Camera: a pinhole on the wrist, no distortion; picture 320 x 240 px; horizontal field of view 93.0 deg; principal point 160.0 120.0 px. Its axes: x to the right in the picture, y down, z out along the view. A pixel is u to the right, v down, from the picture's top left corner.
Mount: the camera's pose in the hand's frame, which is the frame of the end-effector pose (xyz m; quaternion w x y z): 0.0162 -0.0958 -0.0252 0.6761 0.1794 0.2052 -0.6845
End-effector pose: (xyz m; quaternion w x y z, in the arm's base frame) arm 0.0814 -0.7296 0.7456 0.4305 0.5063 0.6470 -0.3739
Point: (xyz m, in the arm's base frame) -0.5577 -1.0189 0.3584
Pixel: 243.3 202.6
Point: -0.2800 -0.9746 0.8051
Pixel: 251.6 60.7
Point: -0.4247 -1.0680 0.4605
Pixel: 217.1 171.9
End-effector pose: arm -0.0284 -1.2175 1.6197 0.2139 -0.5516 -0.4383 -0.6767
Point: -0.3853 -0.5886 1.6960
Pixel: 220.8 193.9
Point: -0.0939 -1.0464 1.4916
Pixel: 170.7 34.0
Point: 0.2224 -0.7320 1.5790
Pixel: 59.0 101.6
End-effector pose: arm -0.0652 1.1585 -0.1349 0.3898 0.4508 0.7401 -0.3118
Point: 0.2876 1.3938 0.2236
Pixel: behind the camera
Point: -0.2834 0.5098 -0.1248
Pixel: 175.8 54.9
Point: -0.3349 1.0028 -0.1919
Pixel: 254.8 152.2
